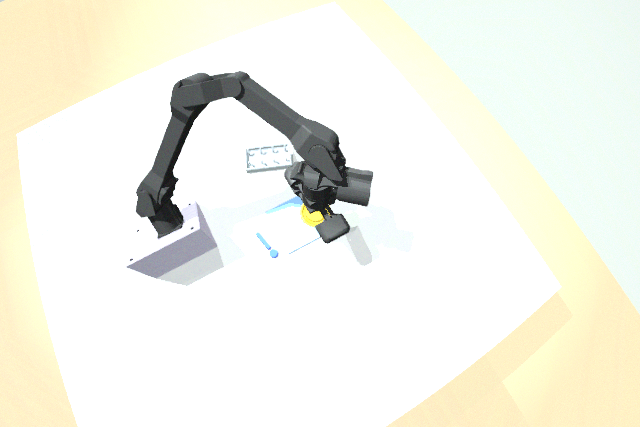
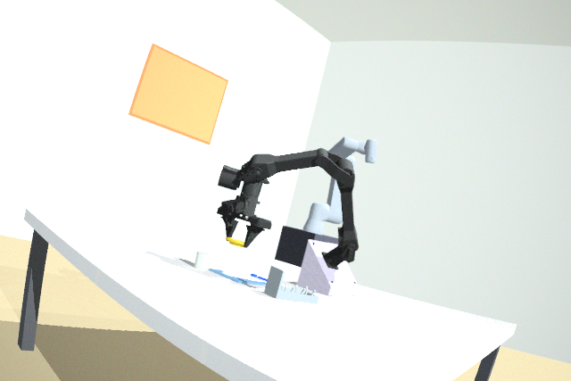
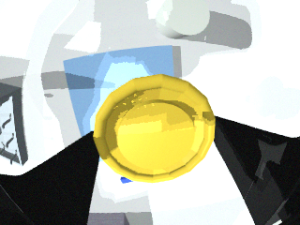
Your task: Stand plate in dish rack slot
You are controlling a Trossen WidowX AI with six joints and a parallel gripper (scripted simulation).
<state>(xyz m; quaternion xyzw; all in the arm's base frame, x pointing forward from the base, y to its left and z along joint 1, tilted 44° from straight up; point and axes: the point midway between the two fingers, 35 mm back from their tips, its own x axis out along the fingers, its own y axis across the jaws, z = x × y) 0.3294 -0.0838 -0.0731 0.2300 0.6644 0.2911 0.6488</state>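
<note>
The grey dish rack is 230 mm to the left of my gripper tip, 80 mm below it and 30 mm behind it. Round my gripper tip: yellow plate: 10 mm above; light blue mat: 100 mm below, 30 mm to the left, 20 mm behind; white cup: 80 mm ahead, 70 mm below, 40 mm to the right.
</note>
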